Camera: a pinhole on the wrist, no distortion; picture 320 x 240 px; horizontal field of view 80.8 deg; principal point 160.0 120.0 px. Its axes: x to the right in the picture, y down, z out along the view. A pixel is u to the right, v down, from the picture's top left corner.
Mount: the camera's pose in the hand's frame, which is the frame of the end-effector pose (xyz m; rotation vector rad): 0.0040 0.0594 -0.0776 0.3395 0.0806 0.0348
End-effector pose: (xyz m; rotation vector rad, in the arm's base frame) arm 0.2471 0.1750 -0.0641 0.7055 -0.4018 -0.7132
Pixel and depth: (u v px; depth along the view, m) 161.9 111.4 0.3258
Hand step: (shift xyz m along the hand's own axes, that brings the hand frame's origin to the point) 0.0352 -0.0624 0.2234
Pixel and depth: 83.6 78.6 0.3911
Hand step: -0.1194 -0.1589 0.2728
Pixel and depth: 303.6 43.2 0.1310
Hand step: 0.1159 -0.0297 0.0203
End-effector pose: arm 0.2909 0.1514 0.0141 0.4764 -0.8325 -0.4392
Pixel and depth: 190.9 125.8 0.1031
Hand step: 0.0296 0.0291 0.0191
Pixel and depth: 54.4 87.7 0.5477
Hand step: -0.2541 -0.2253 0.4282
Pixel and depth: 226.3 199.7 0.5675
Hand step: 0.2466 0.1077 0.5214
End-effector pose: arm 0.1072 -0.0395 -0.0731 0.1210 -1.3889 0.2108
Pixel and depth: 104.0 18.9 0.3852
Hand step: -0.0734 -0.2689 0.2236
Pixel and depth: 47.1 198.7 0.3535
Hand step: -0.1805 0.0717 0.3195
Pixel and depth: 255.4 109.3 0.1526
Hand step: 0.0943 0.0044 0.0572
